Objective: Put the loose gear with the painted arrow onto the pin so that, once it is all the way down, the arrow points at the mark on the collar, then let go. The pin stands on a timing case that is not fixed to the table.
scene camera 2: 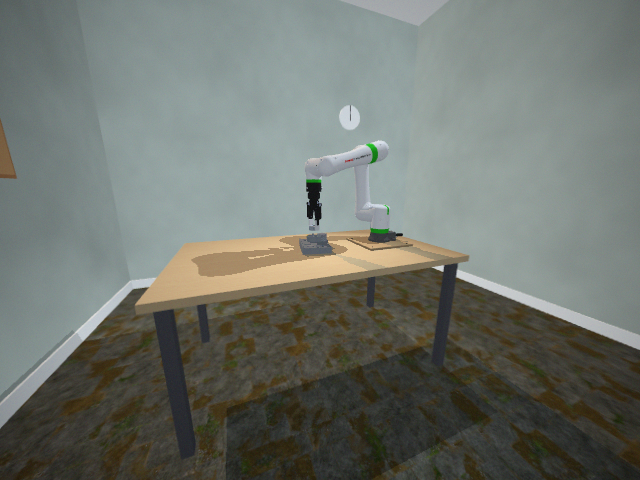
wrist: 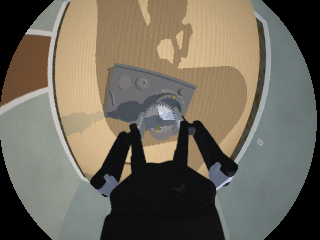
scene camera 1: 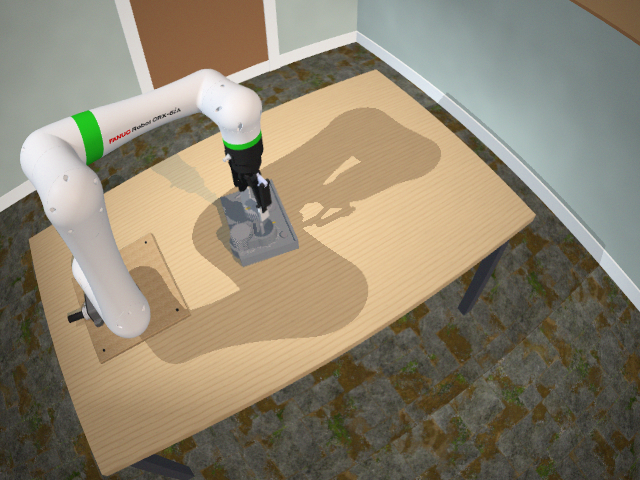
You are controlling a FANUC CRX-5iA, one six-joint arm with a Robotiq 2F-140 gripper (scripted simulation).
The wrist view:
my gripper: 159,115
gear: 157,109
timing case: 132,101
